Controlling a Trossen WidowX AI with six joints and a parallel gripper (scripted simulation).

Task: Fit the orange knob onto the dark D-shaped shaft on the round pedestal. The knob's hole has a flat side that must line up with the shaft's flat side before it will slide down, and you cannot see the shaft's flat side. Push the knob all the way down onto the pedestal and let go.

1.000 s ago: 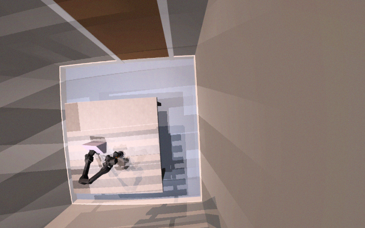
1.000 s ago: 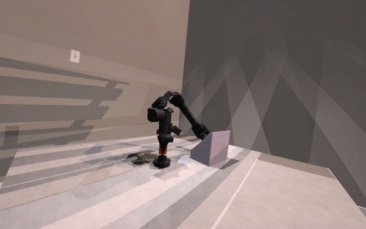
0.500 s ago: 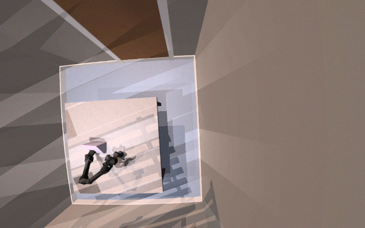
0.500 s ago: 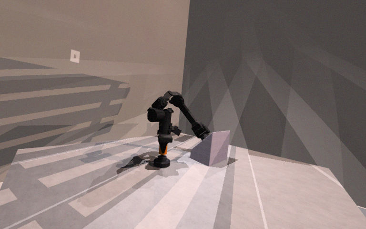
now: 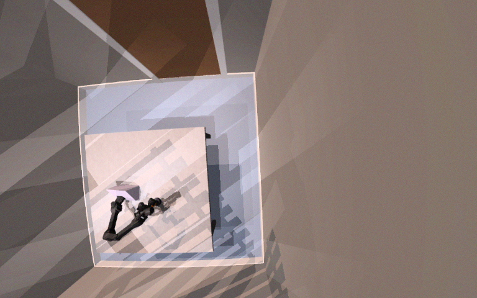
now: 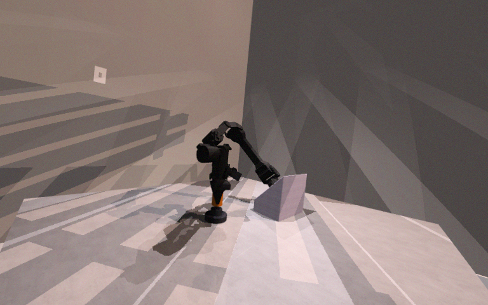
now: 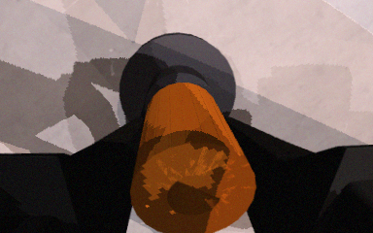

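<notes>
My gripper tip is 40 mm above the dark round pedestal. The rest, counted from my gripper tip: orange knob 20 mm above.
</notes>
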